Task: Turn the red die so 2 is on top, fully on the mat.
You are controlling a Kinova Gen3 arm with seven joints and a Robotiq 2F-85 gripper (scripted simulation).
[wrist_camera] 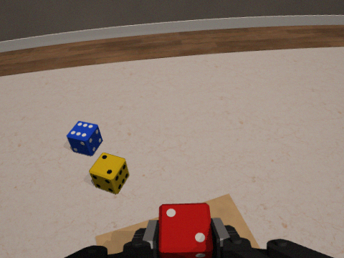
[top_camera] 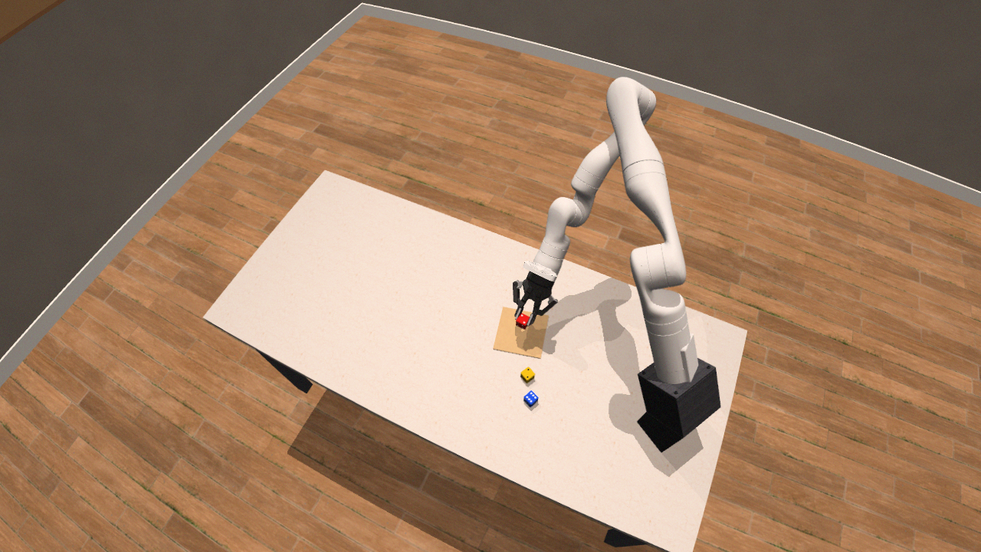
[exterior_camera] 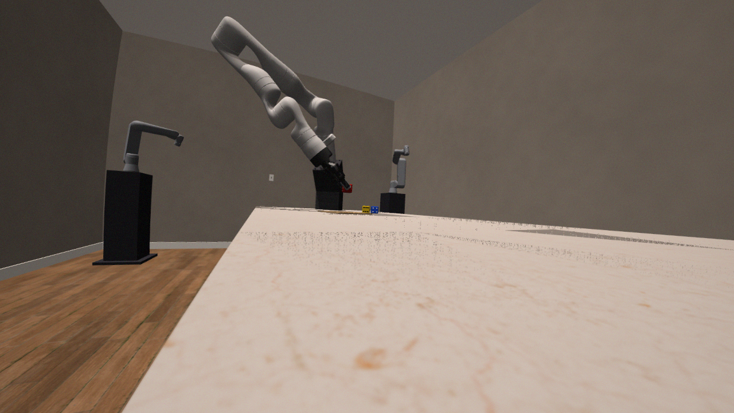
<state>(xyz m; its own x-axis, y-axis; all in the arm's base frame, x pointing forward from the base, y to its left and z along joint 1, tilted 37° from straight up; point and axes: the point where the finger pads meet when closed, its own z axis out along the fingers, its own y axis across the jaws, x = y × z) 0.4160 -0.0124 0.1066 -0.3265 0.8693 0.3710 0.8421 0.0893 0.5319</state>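
Now: hand 100 mm above the tan mat. From my hand the other things lie so: blue die (100 mm behind, 180 mm to the left, 80 mm below); yellow die (70 mm behind, 120 mm to the left, 80 mm below); red die (10 mm to the left, 10 mm below).
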